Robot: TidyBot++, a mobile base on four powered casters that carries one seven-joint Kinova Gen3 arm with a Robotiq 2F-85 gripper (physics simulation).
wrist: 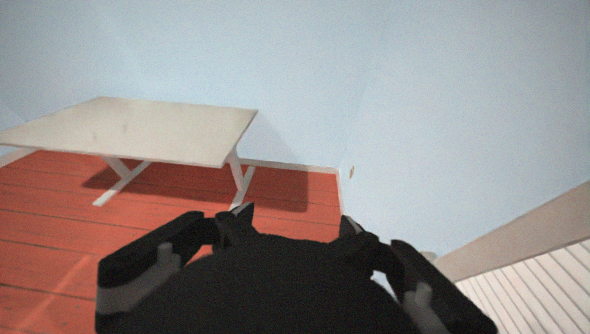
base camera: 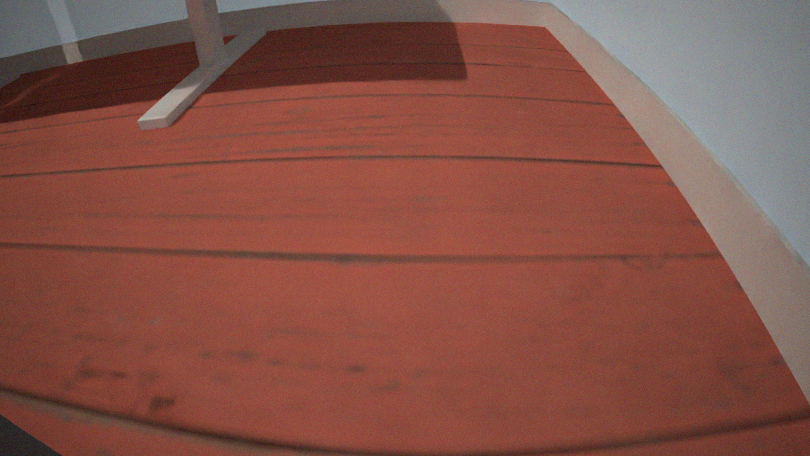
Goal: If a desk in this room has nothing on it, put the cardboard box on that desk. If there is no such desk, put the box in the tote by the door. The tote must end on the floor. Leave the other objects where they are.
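Frame: origin at the arm's base, x right, y ahead, z up, level; centimetres.
Seen in the pictures: gripper, fingertip midpoint: (wrist: pixel 296 218).
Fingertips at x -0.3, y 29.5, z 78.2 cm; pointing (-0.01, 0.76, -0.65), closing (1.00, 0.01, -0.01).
Observation:
A point is followed by its place in that frame.
A desk (wrist: pixel 165 130) @(y 107.2, x -99.4, z 32.4 cm) with a pale top and white T-shaped legs stands by the far wall, left of the middle in the wrist view. No object shows on the part of its top in view; its left end runs to the edge of the view. In the base camera view one white desk leg (base camera: pixel 208 39) @(y 113.9, x -59.0, z -29.4 cm) with its foot shows at the upper left. My gripper (wrist: pixel 296 218) @(y 29.5, x -0.3, z 78.2 cm) is open, with no thing between its fingertips, in front of the desk and to its right. The cardboard box and the tote do not show in either view.
A light blue wall (base camera: pixel 714 73) @(y 66.1, x 41.2, z -20.7 cm) (wrist: pixel 450 100) @(y 75.4, x 41.0, z 77.2 cm) with a pale skirting board (base camera: pixel 688 152) @(y 64.2, x 39.9, z -33.3 cm) runs along the right side and meets the far wall in a corner beyond the desk. A slatted white blind (wrist: pixel 540 285) @(y 32.4, x 41.5, z 62.2 cm) with a beige frame (wrist: pixel 520 232) @(y 39.4, x 40.2, z 66.4 cm) shows at the lower right of the wrist view. The floor (base camera: pixel 396 215) @(y 54.4, x -4.6, z -39.6 cm) is red planks.

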